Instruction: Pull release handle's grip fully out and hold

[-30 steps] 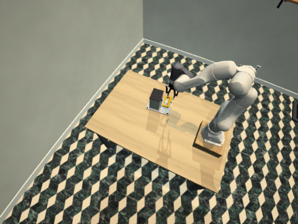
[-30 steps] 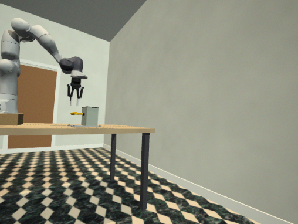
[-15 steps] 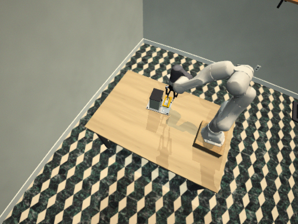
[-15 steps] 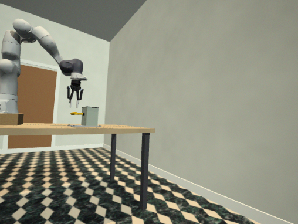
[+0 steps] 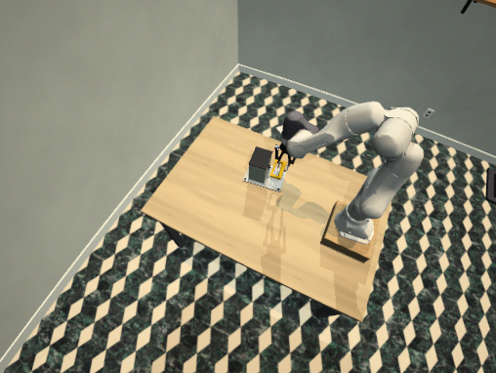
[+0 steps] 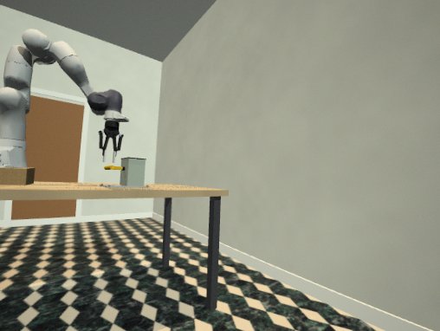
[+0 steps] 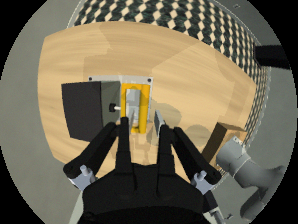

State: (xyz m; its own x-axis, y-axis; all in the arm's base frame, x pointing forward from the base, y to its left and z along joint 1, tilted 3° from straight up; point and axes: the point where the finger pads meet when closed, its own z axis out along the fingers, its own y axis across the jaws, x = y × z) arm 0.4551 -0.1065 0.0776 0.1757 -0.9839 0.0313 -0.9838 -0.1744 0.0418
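Right now my hand is 160 mm above the plate, 100 mm short of it and 20 mm to the right of it.
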